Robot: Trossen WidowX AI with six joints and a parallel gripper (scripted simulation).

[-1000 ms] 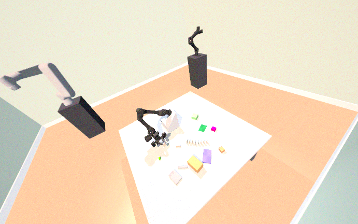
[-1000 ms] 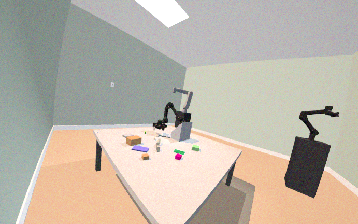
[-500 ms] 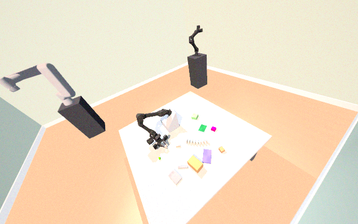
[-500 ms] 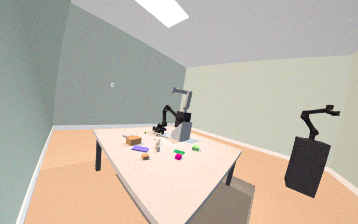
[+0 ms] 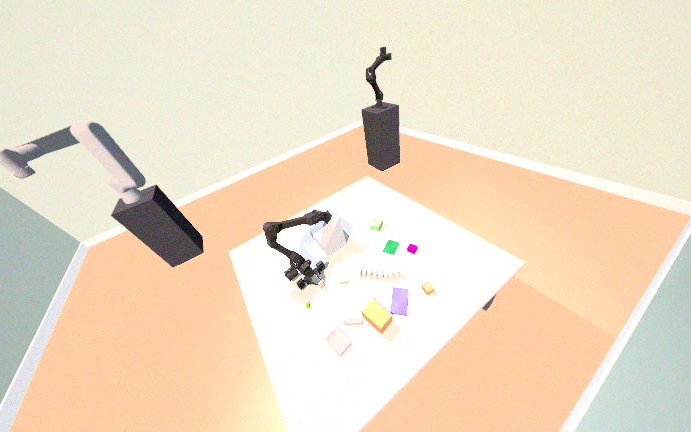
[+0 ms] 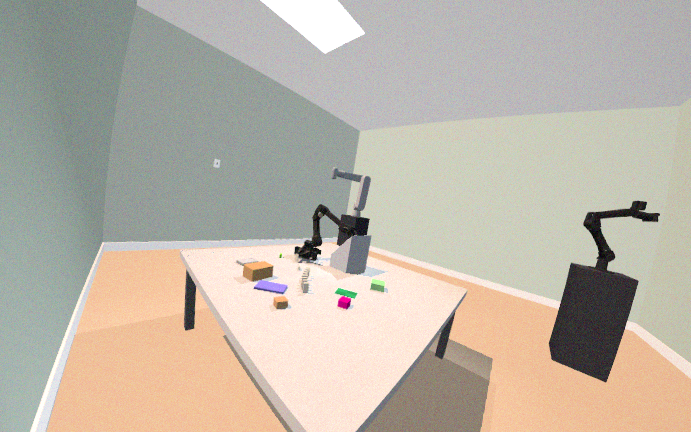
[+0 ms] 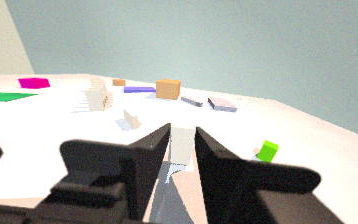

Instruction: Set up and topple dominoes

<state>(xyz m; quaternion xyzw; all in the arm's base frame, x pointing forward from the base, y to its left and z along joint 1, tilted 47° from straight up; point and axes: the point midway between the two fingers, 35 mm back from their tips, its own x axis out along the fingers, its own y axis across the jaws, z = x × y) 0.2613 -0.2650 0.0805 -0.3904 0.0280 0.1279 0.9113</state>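
The tiny green cube lies 5 cm ahead of my gripper tip, 11 cm to the right of it and 4 cm below it. The rest, counted from my gripper tip: pale green block: 19 cm behind, 52 cm to the left, 3 cm below; green tile: 1 cm ahead, 48 cm to the left, 5 cm below; purple slab: 31 cm ahead, 29 cm to the left, 4 cm below.
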